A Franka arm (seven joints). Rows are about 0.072 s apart.
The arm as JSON. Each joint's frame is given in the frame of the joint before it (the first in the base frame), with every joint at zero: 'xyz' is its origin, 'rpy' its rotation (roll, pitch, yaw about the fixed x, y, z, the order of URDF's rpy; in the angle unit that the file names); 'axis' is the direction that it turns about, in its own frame. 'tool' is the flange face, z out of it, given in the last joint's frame.
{
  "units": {
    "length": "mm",
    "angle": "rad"
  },
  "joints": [
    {
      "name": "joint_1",
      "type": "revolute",
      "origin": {
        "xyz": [
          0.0,
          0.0,
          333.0
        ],
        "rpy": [
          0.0,
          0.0,
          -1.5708
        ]
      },
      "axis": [
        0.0,
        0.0,
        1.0
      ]
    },
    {
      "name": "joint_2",
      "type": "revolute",
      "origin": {
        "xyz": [
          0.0,
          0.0,
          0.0
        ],
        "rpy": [
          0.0,
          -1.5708,
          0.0
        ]
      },
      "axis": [
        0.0,
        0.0,
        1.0
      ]
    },
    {
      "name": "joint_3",
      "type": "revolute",
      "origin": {
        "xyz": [
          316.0,
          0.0,
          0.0
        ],
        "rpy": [
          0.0,
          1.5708,
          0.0
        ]
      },
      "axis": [
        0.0,
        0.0,
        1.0
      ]
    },
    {
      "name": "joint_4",
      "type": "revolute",
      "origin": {
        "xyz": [
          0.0,
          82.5,
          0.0
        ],
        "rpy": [
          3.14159,
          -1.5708,
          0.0
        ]
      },
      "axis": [
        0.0,
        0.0,
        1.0
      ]
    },
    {
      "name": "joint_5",
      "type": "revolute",
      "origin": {
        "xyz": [
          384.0,
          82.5,
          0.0
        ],
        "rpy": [
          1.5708,
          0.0,
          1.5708
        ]
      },
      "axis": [
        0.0,
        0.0,
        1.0
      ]
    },
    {
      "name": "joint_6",
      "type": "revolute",
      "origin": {
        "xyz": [
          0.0,
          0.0,
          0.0
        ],
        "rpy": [
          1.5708,
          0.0,
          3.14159
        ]
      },
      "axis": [
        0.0,
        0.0,
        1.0
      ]
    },
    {
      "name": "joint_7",
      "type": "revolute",
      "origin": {
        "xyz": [
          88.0,
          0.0,
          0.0
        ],
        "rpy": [
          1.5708,
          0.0,
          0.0
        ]
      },
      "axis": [
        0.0,
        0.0,
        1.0
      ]
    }
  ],
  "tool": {
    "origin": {
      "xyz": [
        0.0,
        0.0,
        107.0
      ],
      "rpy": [
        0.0,
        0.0,
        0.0
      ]
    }
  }
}
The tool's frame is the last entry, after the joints.
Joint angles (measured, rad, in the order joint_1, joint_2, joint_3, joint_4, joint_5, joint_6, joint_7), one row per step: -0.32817 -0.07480 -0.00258 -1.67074 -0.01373 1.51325 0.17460; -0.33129 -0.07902 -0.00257 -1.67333 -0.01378 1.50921 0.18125; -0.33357 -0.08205 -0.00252 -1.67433 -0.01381 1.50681 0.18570; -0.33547 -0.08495 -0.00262 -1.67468 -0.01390 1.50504 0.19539; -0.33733 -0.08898 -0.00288 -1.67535 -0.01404 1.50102 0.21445; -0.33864 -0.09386 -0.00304 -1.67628 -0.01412 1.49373 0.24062; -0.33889 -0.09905 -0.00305 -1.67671 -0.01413 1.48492 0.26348; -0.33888 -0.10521 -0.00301 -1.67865 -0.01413 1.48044 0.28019; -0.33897 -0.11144 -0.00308 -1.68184 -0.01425 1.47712 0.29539; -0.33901 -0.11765 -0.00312 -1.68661 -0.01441 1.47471 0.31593; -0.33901 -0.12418 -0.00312 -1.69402 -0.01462 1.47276 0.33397; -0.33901 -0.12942 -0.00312 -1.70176 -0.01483 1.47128 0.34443
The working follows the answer.
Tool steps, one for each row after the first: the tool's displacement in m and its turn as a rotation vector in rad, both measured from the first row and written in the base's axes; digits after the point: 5 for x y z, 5 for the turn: -0.00219 -0.00098 0.00068 0.00019 0.00239 -0.00979; -0.00368 -0.00170 0.00161 -0.00008 0.00281 -0.01648; -0.00501 -0.00235 0.00282 -0.00121 0.00224 -0.02816; -0.00693 -0.00287 0.00428 -0.00270 0.00318 -0.04932; -0.00932 -0.00285 0.00580 -0.00394 0.00677 -0.07696; -0.01174 -0.00215 0.00758 -0.00472 0.01100 -0.10010; -0.01395 -0.00135 0.00949 -0.00609 0.01151 -0.11675; -0.01615 -0.00068 0.01094 -0.00743 0.01205 -0.13210; -0.01828 0.00001 0.01170 -0.00910 0.01335 -0.15266; -0.02052 0.00078 0.01143 -0.01016 0.01643 -0.17063; -0.02237 0.00140 0.01038 -0.01029 0.02050 -0.18104
Tool pose at each row, in the base's axes (x y z in m, rotation vector in rad; rounded; the steps above come from the unrounded poses): 0.49458 -0.17150 0.61321 3.03228 -0.78326 -0.13081; 0.49239 -0.17248 0.61389 3.02825 -0.79807 -0.13456; 0.49090 -0.17320 0.61482 3.02545 -0.80819 -0.13513; 0.48957 -0.17385 0.61603 3.02027 -0.82580 -0.13385; 0.48766 -0.17437 0.61749 3.01053 -0.85759 -0.13475; 0.48526 -0.17435 0.61901 2.99725 -0.89890 -0.13976; 0.48284 -0.17365 0.62079 2.98554 -0.93329 -0.14588; 0.48063 -0.17285 0.62270 2.97691 -0.95798 -0.14611; 0.47843 -0.17218 0.62415 2.96868 -0.98063 -0.14639; 0.47630 -0.17149 0.62491 2.95732 -1.01086 -0.14766; 0.47406 -0.17072 0.62464 2.94691 -1.03711 -0.15185; 0.47221 -0.17010 0.62359 2.94050 -1.05217 -0.15791

